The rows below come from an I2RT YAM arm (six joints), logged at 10 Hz.
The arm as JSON. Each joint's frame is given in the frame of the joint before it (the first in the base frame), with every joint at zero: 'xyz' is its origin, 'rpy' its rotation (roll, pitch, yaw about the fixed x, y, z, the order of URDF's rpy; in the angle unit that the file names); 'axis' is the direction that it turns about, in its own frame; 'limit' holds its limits. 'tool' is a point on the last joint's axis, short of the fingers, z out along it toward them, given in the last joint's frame.
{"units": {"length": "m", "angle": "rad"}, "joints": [
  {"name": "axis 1", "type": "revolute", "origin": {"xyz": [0.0, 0.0, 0.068], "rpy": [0.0, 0.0, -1.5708]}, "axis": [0.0, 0.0, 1.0], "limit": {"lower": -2.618, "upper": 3.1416}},
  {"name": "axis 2", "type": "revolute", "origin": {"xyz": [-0.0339, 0.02, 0.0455], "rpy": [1.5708, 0.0, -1.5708]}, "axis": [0.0, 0.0, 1.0], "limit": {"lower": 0.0, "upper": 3.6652}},
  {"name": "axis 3", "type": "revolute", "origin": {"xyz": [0.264, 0.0, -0.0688], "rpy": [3.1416, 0.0, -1.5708]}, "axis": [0.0, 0.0, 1.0], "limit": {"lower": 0.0, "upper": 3.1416}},
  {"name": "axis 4", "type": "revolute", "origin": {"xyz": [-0.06, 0.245, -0.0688], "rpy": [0.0, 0.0, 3.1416]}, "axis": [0.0, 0.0, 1.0], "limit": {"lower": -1.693, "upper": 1.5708}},
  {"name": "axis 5", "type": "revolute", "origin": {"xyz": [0.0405, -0.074, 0.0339], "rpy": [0.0, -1.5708, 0.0]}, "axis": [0.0, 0.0, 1.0], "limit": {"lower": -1.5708, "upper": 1.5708}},
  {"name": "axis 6", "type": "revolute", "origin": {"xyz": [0.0, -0.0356, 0.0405], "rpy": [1.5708, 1.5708, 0.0]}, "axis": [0.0, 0.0, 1.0], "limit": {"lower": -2.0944, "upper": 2.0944}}
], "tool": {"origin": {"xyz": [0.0, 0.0, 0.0], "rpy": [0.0, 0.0, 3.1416]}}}
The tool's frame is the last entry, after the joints.
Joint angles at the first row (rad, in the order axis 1, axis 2, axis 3, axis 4, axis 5, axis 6):
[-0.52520 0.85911 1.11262 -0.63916 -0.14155 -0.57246]
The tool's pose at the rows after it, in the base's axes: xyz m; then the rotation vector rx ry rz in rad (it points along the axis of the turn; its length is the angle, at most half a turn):
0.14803, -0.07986, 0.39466, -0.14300, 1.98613, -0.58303
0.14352, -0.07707, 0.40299, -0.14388, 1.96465, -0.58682
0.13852, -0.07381, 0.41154, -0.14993, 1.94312, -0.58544
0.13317, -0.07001, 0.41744, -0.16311, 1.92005, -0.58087
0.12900, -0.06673, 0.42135, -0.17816, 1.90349, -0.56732
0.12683, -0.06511, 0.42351, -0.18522, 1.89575, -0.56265
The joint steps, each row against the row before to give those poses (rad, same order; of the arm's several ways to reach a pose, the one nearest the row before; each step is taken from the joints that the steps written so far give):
[0.00058 -0.00660 0.00801 -0.00755 -0.00013 0.00029]
[-0.00003 -0.00835 0.02674 -0.01426 -0.00456 0.00285]
[-0.00037 -0.00818 0.02920 -0.01795 -0.01066 0.00151]
[0.00031 -0.01434 0.01634 -0.01106 -0.01595 -0.00128]
[0.00006 -0.01114 0.01173 -0.01134 -0.02115 -0.00002]
[0.00007 -0.00508 0.00718 -0.00659 -0.00876 -0.00075]

